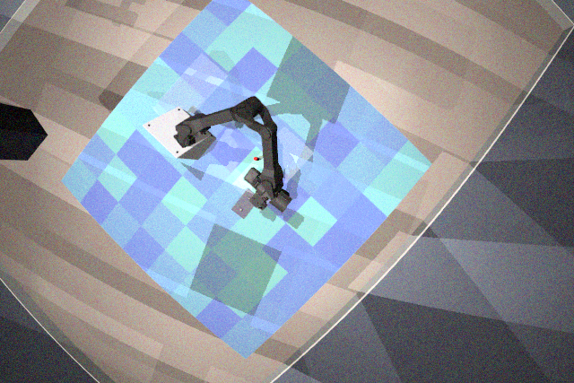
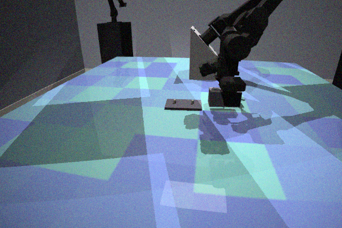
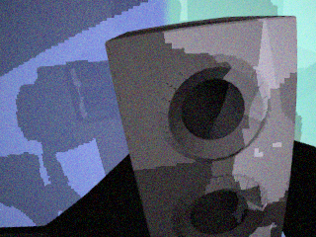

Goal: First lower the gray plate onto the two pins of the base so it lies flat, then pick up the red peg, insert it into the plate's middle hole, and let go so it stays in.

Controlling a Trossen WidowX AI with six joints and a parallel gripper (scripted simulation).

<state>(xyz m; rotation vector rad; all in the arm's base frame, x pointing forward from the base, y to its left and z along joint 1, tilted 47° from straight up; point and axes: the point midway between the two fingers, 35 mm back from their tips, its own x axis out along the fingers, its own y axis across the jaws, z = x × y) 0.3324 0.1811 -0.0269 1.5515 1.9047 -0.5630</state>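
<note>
My gripper tip is 1 cm past the gray base, 13 cm to the left of it and 2 cm above it. The rest, counted from my gripper tip: plate (3 cm above); red peg (11 cm behind, 4 cm to the left, 1 cm above).
</note>
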